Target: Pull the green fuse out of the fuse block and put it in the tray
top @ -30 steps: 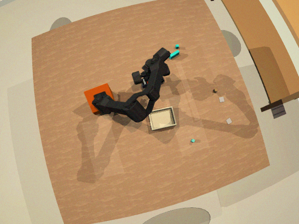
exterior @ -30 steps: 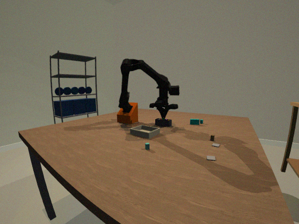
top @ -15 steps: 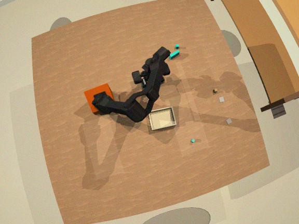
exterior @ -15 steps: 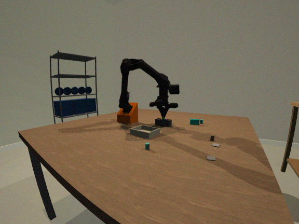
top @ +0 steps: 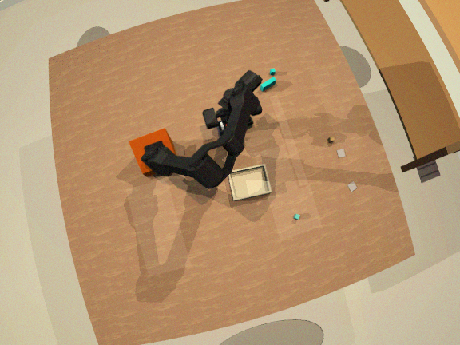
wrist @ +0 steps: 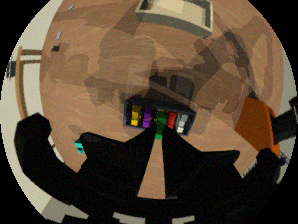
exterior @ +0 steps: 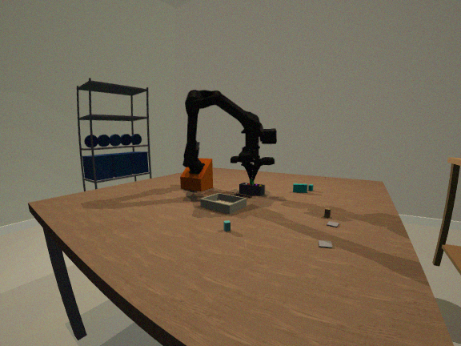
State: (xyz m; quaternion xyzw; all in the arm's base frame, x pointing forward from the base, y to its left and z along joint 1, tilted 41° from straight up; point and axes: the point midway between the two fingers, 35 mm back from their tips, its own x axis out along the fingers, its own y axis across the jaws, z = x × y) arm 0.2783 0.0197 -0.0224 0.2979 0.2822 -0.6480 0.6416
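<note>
Right now my gripper tip is 3 cm above the red fuse and 2 cm past it. Round my gripper tip: purple fuse: 3 cm below, 2 cm ahead; then green fuse: 1 cm below; then yellow fuse: 4 cm ahead, 3 cm below.
</note>
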